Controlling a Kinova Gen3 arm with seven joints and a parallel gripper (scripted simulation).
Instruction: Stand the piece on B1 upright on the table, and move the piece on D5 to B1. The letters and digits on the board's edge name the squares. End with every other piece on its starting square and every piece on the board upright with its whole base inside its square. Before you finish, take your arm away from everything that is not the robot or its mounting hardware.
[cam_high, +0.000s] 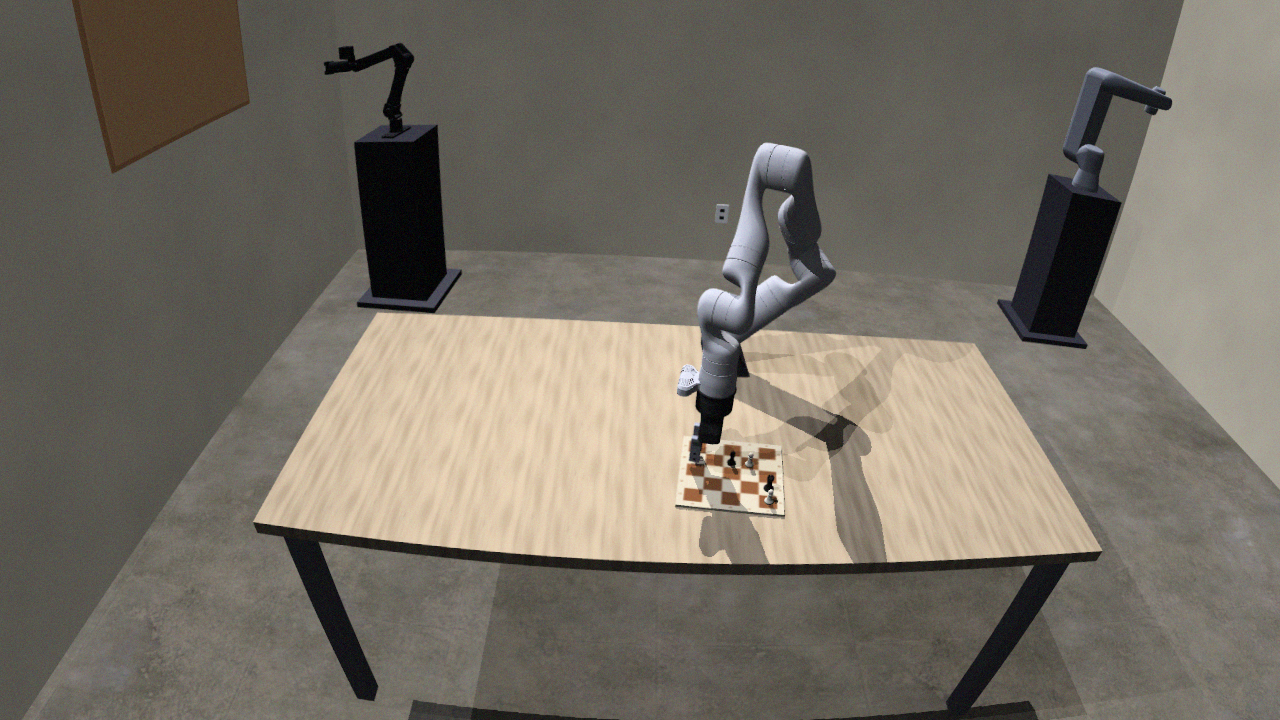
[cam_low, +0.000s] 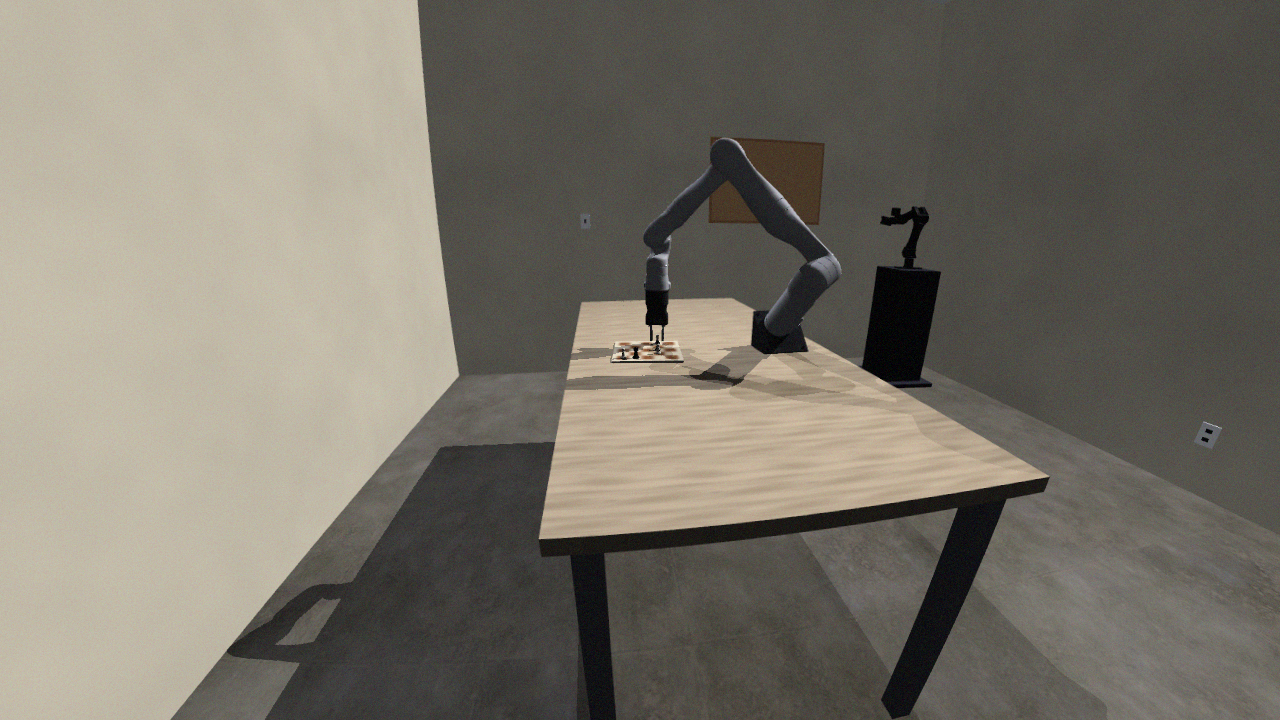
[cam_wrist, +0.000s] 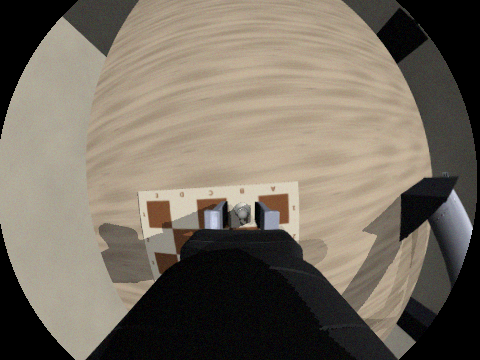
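My gripper is now 8 cm to the right of the chessboard, 4 cm short of it and 3 cm above it.
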